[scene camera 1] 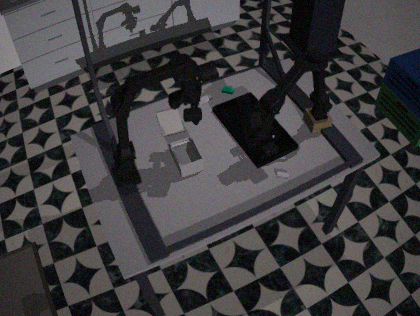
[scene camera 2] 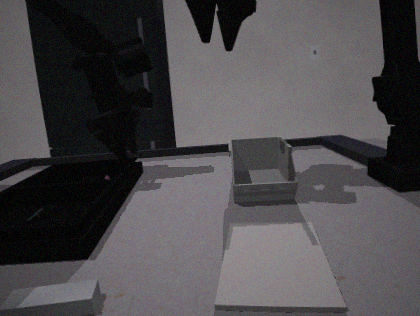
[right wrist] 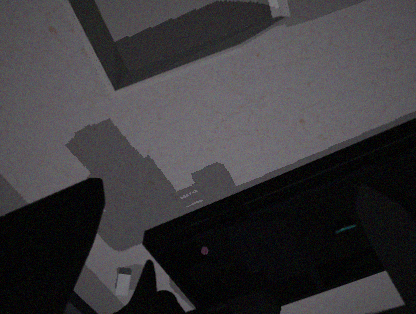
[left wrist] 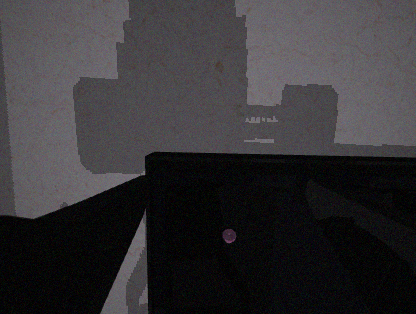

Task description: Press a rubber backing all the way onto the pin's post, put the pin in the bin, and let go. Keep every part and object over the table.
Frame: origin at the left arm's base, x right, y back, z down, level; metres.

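Seen in the pictures: left gripper, fingertip midpoint: (scene camera 1: 253, 151) (scene camera 2: 130, 157) (right wrist: 182, 248) (left wrist: 228, 185); right gripper, fingertip midpoint: (scene camera 2: 218, 47) (right wrist: 232, 192); left arm's base, link origin: (scene camera 1: 319, 114); right arm's base, link origin: (scene camera 1: 125, 172) (scene camera 2: 411, 162).
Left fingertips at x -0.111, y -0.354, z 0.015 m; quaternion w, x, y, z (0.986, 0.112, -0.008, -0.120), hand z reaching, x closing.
Observation:
Pixels of each thing's top centre, then the offset from my left fingertips to it.
- small pink round piece, top centre: (left wrist: 230, 241) (right wrist: 205, 254) (scene camera 2: 106, 175) dx +0.020, dy +0.050, dz +0.032 m
- black tray, top centre: (right wrist: 304, 251) (scene camera 2: 61, 184) (scene camera 1: 254, 123) dx +0.153, dy +0.057, dz +0.010 m
- thin teal piece, top centre: (right wrist: 348, 231) dx +0.218, dy +0.052, dz +0.026 m
- grey open bin, top centre: (scene camera 2: 258, 145) (scene camera 1: 184, 148) dx +0.067, dy -0.269, dz -0.028 m
- flat white panel, top centre: (scene camera 2: 273, 254) (scene camera 1: 170, 121) dx +0.292, dy -0.290, dz +0.042 m
- green block, top centre: (scene camera 1: 228, 89) dx +0.420, dy +0.018, dz +0.034 m
- pale block, top centre: (scene camera 2: 50, 294) (scene camera 1: 204, 98) dx +0.387, dy -0.107, dz +0.033 m
- small white block, top centre: (right wrist: 123, 285) (scene camera 1: 283, 174) dx -0.116, dy +0.090, dz +0.037 m
A small pink round piece (scene camera 2: 107, 177) (left wrist: 229, 235) (right wrist: 204, 250) is in the black tray (scene camera 1: 232, 111) (scene camera 2: 50, 250) (left wrist: 280, 157) (right wrist: 280, 183). A thin teal piece (right wrist: 345, 229) lies farther along it and looks pale in scene camera 2 (scene camera 2: 35, 214). I cannot tell for certain which is pin or backing. The grey open bin (scene camera 1: 192, 168) (scene camera 2: 265, 193) (right wrist: 102, 60) stands apart from the tray. My left gripper (left wrist: 228, 185) is open and empty, low over the tray's end near the pink piece. My right gripper (scene camera 2: 217, 46) (right wrist: 232, 192) is open and empty, high above the table.
A flat white panel (scene camera 1: 170, 122) (scene camera 2: 277, 270) lies beside the bin. A green block (scene camera 1: 228, 90) and a pale block (scene camera 1: 205, 99) (scene camera 2: 55, 296) lie near the far table edge. A small white block (scene camera 1: 282, 173) (right wrist: 123, 283) lies beyond the tray's near end. Dark rails border the table.

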